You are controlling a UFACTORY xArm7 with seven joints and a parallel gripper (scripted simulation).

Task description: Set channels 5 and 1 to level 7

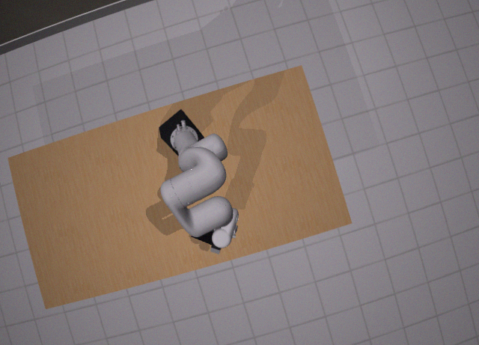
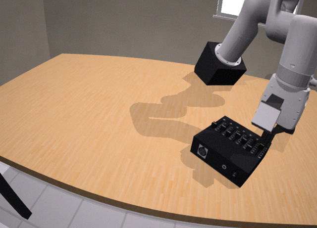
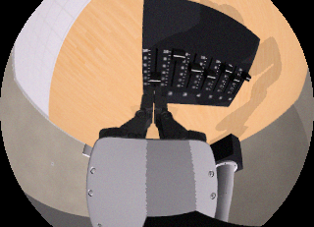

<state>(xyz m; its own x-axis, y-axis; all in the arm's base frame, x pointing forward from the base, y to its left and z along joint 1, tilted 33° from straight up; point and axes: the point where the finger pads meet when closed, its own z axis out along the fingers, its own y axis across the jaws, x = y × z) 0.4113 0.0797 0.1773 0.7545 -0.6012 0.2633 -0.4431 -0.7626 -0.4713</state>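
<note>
Now: the fader 20 mm ahead of my hand, 10 mm to the right of it and 10 mm below it.
</note>
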